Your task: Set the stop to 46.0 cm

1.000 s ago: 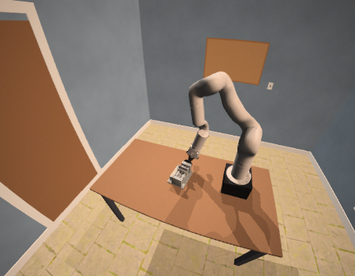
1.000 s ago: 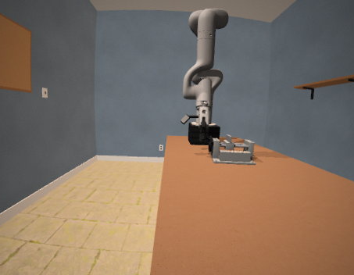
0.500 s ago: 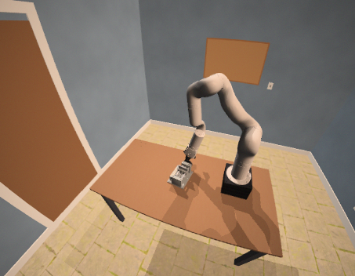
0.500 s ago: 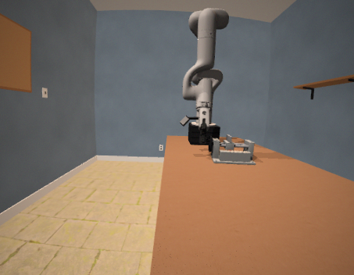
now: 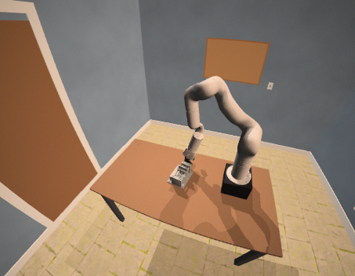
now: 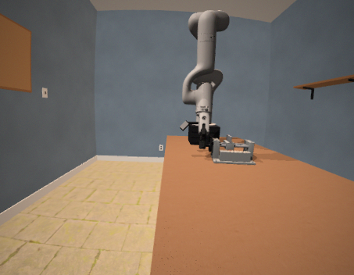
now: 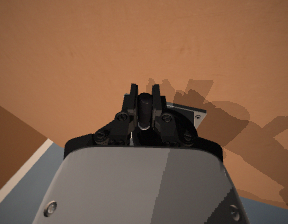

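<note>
Now: hand 20 mm to the right of the black handwheel. Also, from my hand: dark round handwheel handle 10 mm to the left.
</note>
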